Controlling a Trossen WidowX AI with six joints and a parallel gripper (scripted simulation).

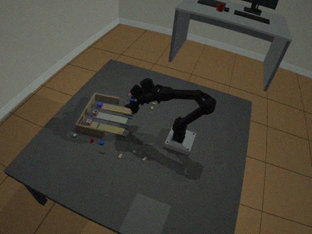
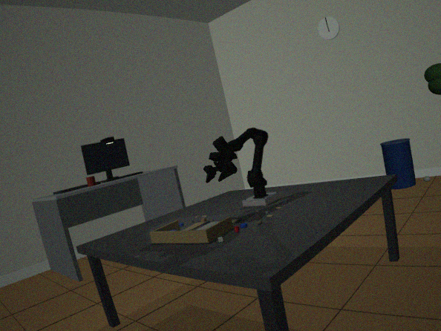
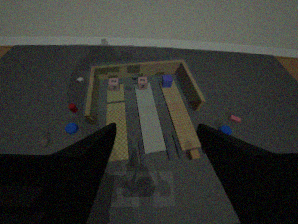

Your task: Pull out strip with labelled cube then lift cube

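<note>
My gripper tip is now 200 mm above the strip, 140 mm short of it and 10 mm to the right of it. The rest, counted from my gripper tip: red piece 230 mm to the left, 190 mm below, 130 mm ahead.
</note>
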